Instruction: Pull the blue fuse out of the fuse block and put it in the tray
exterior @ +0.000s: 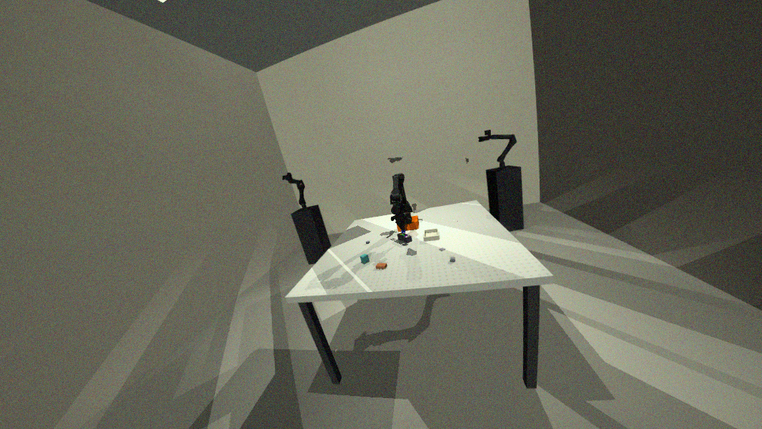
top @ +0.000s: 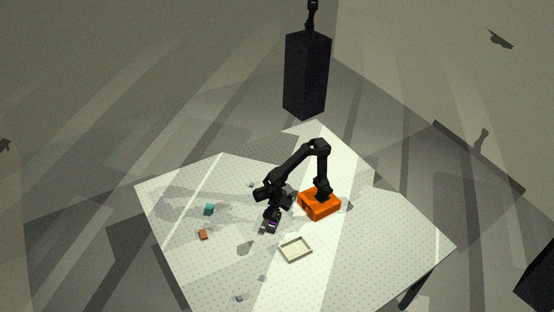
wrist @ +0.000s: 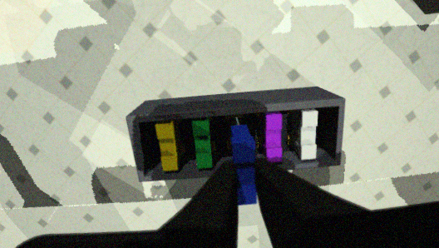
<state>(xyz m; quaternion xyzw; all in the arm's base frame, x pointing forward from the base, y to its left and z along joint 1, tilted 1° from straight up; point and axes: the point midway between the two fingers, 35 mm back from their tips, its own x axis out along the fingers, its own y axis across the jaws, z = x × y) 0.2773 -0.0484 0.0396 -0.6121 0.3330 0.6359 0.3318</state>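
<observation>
Now: gripper tip 2 cm past the green fuse, 1 cm to the left of it and 5 cm above it. Round my gripper tip: blue fuse: 1 cm below; purple fuse: 2 cm ahead, 1 cm to the left, 5 cm below; yellow fuse: 3 cm behind, 2 cm to the right, 5 cm below.
</observation>
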